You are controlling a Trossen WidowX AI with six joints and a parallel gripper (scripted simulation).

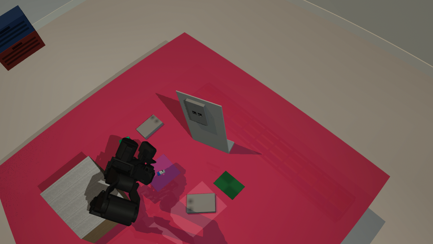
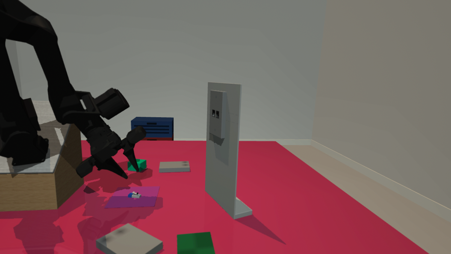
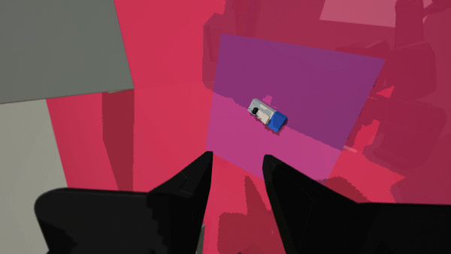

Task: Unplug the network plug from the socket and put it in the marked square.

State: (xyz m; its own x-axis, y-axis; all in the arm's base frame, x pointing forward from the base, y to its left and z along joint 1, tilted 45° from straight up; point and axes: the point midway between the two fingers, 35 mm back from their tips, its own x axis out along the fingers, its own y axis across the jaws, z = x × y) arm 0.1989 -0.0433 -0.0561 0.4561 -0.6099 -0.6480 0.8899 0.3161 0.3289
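The thin pale tab is 5 cm below my gripper tip, 2 cm to the right of it and 1 cm ahead of it. Also, from my gripper tip: network plug (5 cm below, 2 cm to the right, 1 cm ahead); then green cube (20 cm to the left, 4 cm below, 1 cm behind); then purple square (6 cm below, 1 cm to the right).
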